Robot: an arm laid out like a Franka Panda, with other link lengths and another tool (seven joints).
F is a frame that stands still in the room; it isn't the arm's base.
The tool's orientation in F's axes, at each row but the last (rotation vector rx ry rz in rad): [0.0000 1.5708 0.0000]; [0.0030 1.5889 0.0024]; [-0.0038 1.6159 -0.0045]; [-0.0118 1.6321 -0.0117]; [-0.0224 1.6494 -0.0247]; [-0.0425 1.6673 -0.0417]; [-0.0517 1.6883 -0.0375]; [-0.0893 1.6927 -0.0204]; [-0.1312 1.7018 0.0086]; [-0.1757 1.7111 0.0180]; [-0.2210 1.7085 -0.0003]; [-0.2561 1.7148 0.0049]
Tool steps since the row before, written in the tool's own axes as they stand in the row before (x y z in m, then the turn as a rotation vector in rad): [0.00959 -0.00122 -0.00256 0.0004 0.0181 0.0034]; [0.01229 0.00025 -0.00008 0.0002 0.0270 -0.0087]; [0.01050 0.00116 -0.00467 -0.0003 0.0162 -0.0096]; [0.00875 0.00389 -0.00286 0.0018 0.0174 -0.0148]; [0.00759 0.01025 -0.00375 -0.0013 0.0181 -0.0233]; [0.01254 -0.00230 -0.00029 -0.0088 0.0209 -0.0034]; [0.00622 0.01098 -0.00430 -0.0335 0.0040 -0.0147]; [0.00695 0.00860 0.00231 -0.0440 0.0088 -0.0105]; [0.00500 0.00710 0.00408 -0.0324 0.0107 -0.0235]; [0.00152 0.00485 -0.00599 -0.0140 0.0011 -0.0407]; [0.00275 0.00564 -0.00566 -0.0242 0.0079 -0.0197]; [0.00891 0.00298 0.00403 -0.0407 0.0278 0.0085]
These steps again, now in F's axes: [-0.00256 -0.00122 -0.00959 0.0034 0.0181 -0.0004]; [-0.00030 0.00029 -0.01229 -0.0087 0.0270 0.0001]; [-0.00514 0.00111 -0.01028 -0.0096 0.0162 0.0006]; [-0.00339 0.00376 -0.00861 -0.0149 0.0174 -0.0011]; [-0.00433 0.01003 -0.00757 -0.0231 0.0182 0.0026]; [-0.00149 -0.00296 -0.01231 -0.0026 0.0213 0.0080]; [-0.00513 0.01059 -0.00627 -0.0107 0.0058 0.0347]; [0.00104 0.00817 -0.00773 -0.0055 0.0115 0.0443]; [0.00273 0.00698 -0.00599 -0.0200 0.0114 0.0345]; [-0.00671 0.00395 -0.00104 -0.0382 -0.0020 0.0197]; [-0.00674 0.00441 -0.00256 -0.0173 0.0088 0.0257]; [0.00220 0.00202 -0.00978 0.0091 0.0352 0.0344]
